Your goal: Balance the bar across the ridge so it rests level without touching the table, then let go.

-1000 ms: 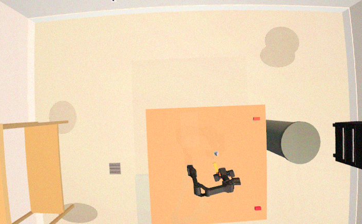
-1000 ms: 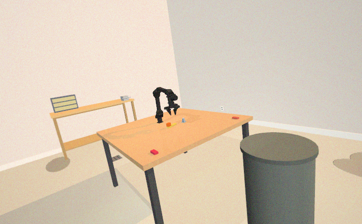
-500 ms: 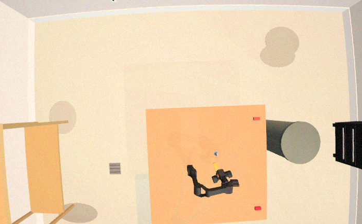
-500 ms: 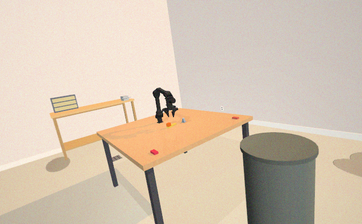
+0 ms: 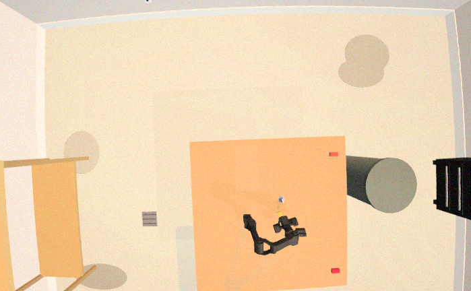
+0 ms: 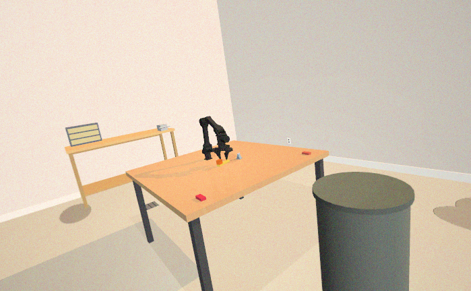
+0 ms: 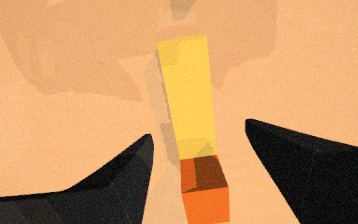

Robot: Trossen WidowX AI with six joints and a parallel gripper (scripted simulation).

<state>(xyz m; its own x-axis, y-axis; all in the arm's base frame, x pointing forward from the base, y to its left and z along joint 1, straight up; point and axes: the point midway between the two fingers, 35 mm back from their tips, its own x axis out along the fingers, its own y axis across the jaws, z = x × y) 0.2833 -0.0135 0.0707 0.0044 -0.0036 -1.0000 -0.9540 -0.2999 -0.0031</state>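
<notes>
The yellow bar lies 1 cm ahead of my gripper tip, 3 cm to the right of it and 2 cm below it.
</notes>
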